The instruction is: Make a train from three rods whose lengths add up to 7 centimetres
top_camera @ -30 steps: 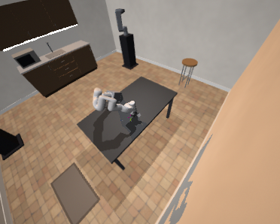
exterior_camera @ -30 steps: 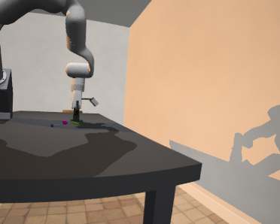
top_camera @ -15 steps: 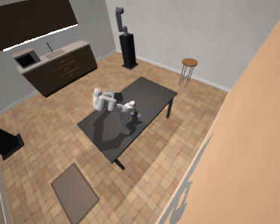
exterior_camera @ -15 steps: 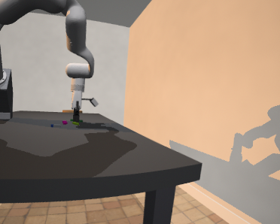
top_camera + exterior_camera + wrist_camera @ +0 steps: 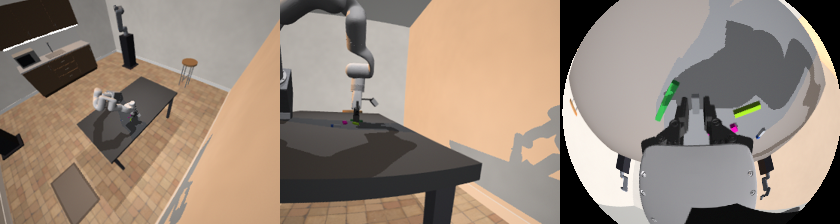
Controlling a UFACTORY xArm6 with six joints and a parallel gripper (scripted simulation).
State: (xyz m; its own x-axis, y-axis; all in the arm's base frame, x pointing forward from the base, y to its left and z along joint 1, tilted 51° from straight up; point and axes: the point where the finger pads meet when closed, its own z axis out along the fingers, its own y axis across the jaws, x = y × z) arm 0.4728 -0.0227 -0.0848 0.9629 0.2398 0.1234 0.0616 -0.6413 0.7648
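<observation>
The pale grey piece is 20 mm below my hand. From my hand the other things lie so: lime rod 90 mm to the right, 20 mm below; magenta rod 80 mm to the right, 60 mm behind, 20 mm below; green rod 50 mm to the left, 20 mm below.
</observation>
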